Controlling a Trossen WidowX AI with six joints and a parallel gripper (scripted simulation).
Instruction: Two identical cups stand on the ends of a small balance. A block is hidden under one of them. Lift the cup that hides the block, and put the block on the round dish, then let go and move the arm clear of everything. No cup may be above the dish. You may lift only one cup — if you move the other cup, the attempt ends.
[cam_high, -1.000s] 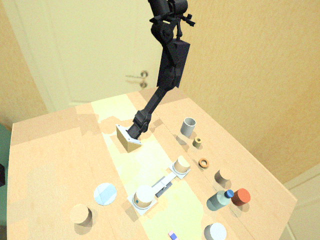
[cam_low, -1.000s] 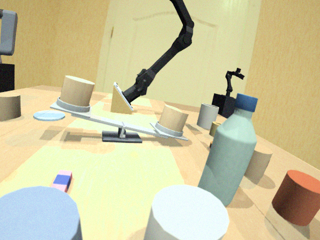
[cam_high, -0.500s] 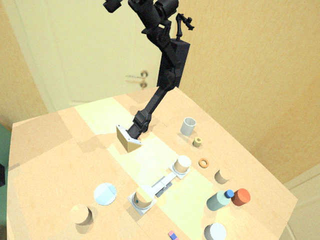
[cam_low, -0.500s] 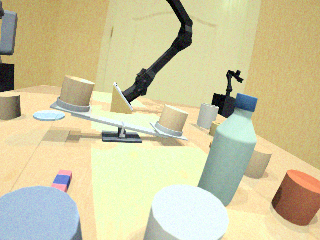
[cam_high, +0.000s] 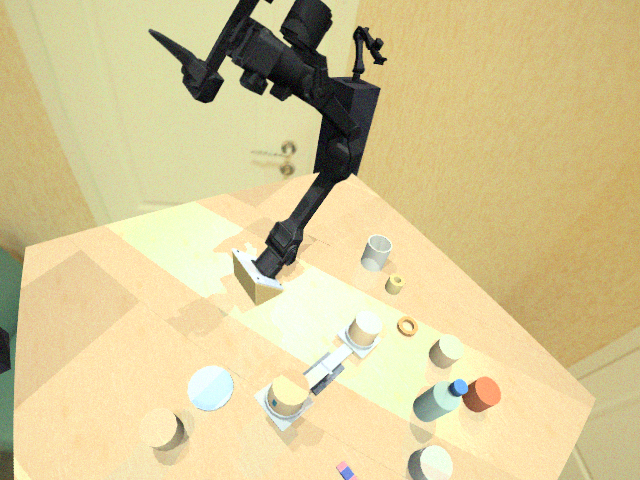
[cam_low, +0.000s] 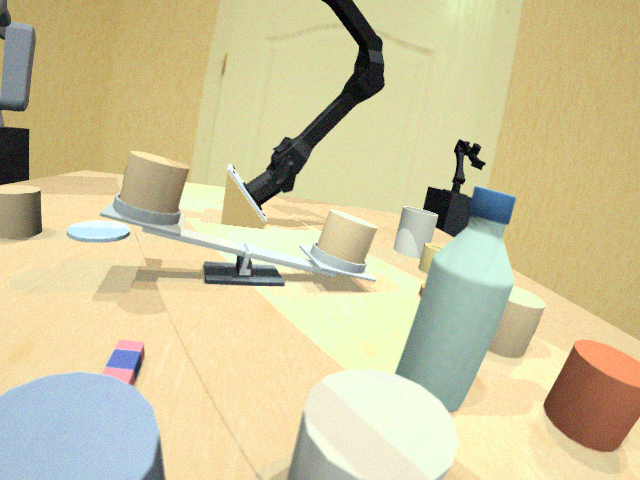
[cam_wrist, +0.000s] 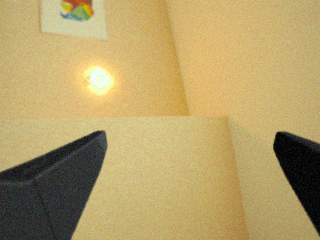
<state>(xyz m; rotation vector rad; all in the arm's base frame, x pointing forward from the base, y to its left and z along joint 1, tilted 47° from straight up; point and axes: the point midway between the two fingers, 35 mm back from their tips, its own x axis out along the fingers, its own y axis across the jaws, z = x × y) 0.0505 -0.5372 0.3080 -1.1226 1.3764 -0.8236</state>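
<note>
Right now the teal block is 240 mm ahead of my gripper tip, 280 mm to the left of it and 630 mm below it. Also, from my gripper tip: teal bottle: 480 mm ahead, 280 mm to the left, 560 mm below; then round light-blue dish: 140 mm ahead, 90 mm to the right, 670 mm below; then small balance: 260 mm ahead, 140 mm to the left, 650 mm below.
</note>
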